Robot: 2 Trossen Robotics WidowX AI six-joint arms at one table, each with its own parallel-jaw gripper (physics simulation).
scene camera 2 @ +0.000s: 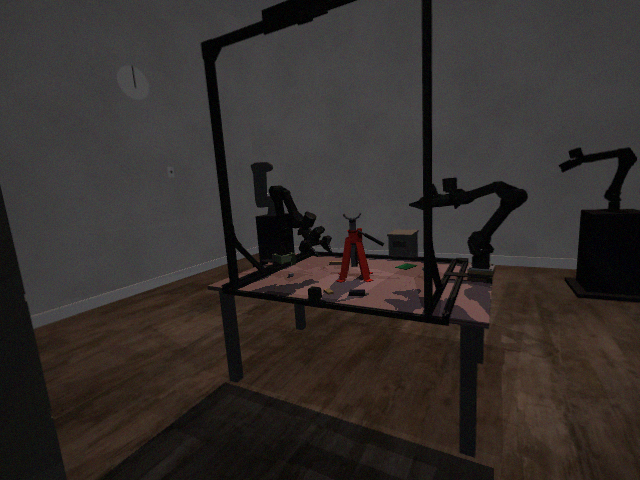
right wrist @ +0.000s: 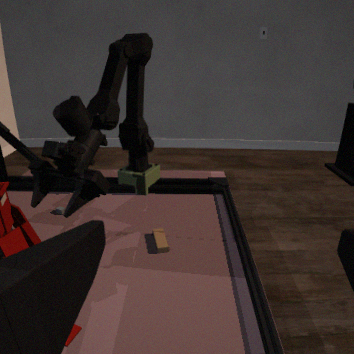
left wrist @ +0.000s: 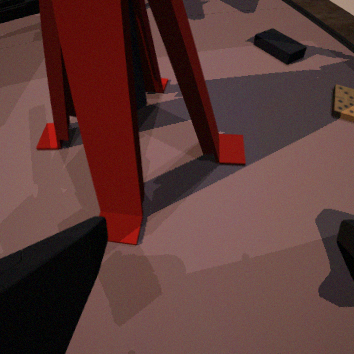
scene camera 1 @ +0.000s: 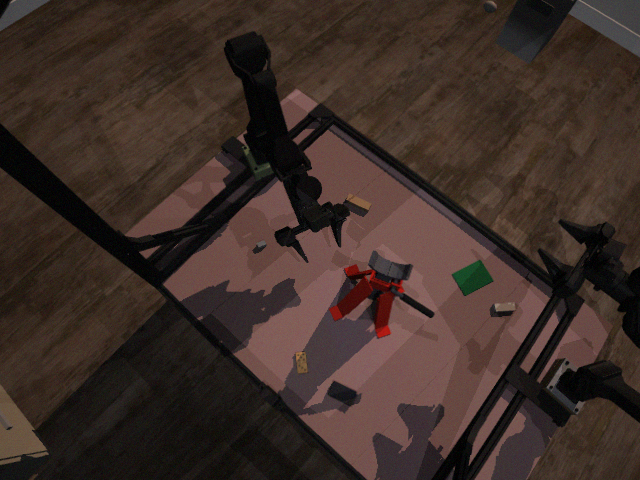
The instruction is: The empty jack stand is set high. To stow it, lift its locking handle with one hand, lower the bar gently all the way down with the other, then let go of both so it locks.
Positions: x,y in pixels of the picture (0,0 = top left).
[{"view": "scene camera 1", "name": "my left gripper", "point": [323,254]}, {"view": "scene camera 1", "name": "my right gripper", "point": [549,234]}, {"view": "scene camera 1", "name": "green square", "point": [474,276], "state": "on the table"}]
